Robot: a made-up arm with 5 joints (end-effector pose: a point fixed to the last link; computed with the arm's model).
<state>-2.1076 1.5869 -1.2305 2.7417 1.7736</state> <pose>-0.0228 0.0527 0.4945 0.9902 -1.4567 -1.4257</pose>
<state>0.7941 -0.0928 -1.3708 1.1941 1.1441</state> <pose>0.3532 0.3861 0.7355 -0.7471 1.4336 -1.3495</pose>
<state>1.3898 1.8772 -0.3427 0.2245 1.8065</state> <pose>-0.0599 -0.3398 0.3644 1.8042 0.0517 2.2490</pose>
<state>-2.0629 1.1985 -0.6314 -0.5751 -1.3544</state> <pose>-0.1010 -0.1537 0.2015 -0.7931 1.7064 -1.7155</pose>
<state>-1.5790 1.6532 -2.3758 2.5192 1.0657</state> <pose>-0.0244 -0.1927 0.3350 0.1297 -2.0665 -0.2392</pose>
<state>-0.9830 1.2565 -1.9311 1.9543 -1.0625</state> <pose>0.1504 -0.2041 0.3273 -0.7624 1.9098 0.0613</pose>
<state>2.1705 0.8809 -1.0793 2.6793 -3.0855</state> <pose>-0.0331 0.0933 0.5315 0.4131 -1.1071 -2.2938</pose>
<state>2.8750 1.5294 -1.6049 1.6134 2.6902</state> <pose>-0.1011 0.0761 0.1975 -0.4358 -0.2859 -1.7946</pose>
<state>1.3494 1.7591 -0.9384 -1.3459 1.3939</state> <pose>0.0488 0.2460 0.2462 -0.7322 1.3655 -0.8994</pose>
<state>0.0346 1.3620 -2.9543 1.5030 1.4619</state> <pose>0.6318 0.0298 0.5953 -0.0570 2.1012 -2.1082</pose>
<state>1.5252 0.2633 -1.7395 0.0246 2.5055</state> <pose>0.0391 0.5935 0.9884 0.0079 2.5039 -0.1681</pose>
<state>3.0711 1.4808 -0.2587 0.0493 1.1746</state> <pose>0.2083 0.0162 0.2487 -1.6178 -1.2301 -0.7768</pose>
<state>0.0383 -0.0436 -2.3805 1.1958 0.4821</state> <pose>0.3514 0.0425 1.1946 0.0992 0.6429 -1.5670</pose>
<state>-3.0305 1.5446 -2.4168 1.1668 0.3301</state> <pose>-0.5674 -0.0471 0.2862 -1.4603 -1.2757 0.8499</pose>
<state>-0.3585 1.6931 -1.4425 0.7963 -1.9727</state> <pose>0.0492 -0.0059 0.0980 -1.0540 0.6899 0.7482</pose>
